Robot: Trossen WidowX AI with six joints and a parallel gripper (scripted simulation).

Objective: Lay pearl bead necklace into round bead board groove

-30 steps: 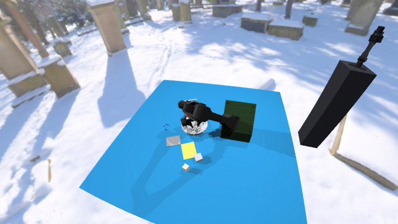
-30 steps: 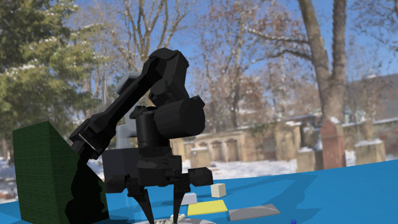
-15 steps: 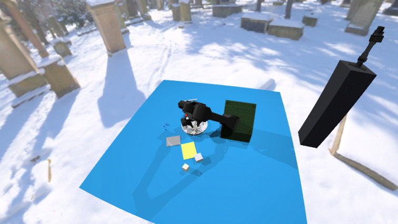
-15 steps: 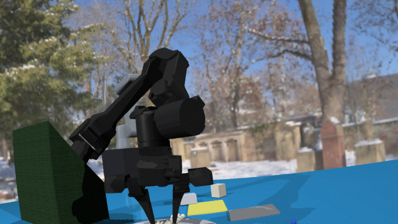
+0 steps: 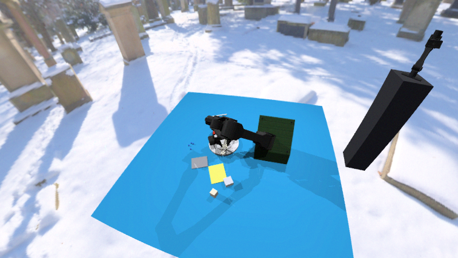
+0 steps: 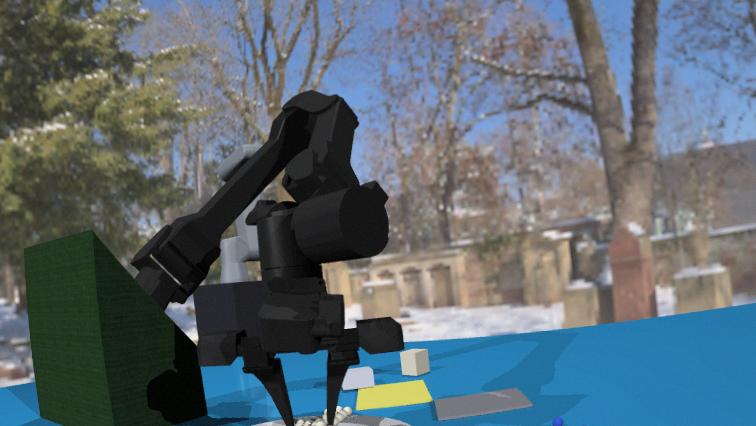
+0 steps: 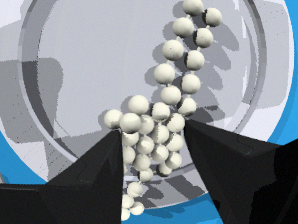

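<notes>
The round white bead board is 3 cm to the right of my gripper tip, 2 cm ahead of it and 1 cm below it. From my gripper tip the other things lie so: yellow tile: 20 cm to the left, 3 cm behind, 2 cm below; then red object: 14 cm to the right, 13 cm ahead, 1 cm below; then grey tile: 16 cm to the left, 11 cm ahead, 1 cm below.
</notes>
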